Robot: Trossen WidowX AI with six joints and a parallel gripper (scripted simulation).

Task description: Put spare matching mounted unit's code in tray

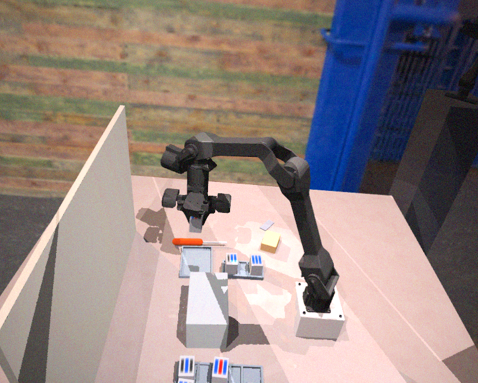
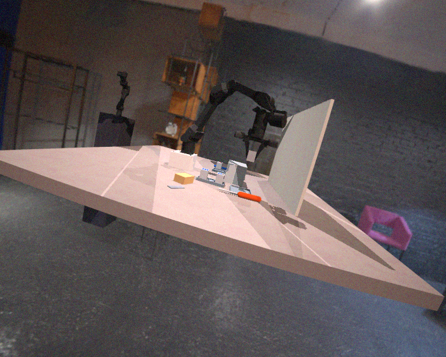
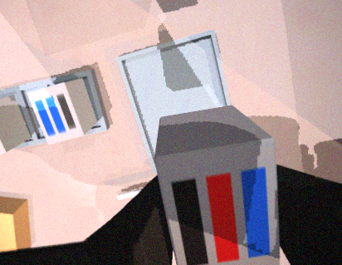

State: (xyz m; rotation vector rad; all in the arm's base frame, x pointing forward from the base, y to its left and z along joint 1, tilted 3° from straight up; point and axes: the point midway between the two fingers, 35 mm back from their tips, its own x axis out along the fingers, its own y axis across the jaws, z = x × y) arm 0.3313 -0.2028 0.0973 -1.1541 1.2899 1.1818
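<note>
The tray lies 150 mm below my gripper tip. Also, from my gripper tip: tan block (240 mm behind, 140 mm below, 90 mm to the right); then mounted unit (220 mm to the left, 100 mm below, 50 mm behind); then grey wall panel (220 mm to the left, 210 mm ahead, 70 mm above).
</note>
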